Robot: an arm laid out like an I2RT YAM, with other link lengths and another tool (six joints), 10 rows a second.
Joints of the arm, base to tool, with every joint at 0 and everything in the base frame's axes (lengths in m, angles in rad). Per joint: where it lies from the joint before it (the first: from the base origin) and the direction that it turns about. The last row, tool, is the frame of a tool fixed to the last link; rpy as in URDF.
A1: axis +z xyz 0 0 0.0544
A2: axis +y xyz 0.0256 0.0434 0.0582
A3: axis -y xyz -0.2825 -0.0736 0
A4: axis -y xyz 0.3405 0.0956 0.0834
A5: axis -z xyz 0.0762 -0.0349 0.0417
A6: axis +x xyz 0.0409 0 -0.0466
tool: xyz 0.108 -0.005 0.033 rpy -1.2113 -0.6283 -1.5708
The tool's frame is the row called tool.
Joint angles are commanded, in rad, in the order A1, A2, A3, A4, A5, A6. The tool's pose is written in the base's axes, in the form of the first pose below.
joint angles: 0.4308, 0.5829, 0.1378, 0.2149, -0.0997, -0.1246
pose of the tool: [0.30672, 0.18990, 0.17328, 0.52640, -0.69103, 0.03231, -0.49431]
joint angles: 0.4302, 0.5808, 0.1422, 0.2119, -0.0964, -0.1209
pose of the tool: [0.30733, 0.18927, 0.17578, 0.52662, -0.68951, 0.03444, -0.49605]
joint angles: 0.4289, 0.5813, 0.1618, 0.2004, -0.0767, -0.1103
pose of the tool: [0.31054, 0.18662, 0.18412, 0.52380, -0.68602, 0.04339, -0.50312]
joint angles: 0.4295, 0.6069, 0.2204, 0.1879, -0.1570, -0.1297
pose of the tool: [0.30971, 0.20026, 0.20645, 0.54725, -0.67980, 0.01106, -0.48813]
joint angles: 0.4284, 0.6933, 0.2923, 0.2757, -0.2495, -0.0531
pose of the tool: [0.31671, 0.21513, 0.23745, 0.60083, -0.64628, 0.00588, -0.47042]
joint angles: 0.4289, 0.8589, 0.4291, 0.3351, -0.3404, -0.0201
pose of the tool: [0.33668, 0.23767, 0.26787, 0.63561, -0.63138, -0.01202, -0.44408]
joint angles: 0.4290, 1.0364, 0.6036, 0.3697, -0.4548, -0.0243
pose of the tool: [0.36086, 0.26638, 0.30341, 0.66555, -0.61748, -0.05291, -0.41589]
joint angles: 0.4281, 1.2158, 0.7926, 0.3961, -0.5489, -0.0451
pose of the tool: [0.39107, 0.29409, 0.33642, 0.68486, -0.60211, -0.09634, -0.39894]
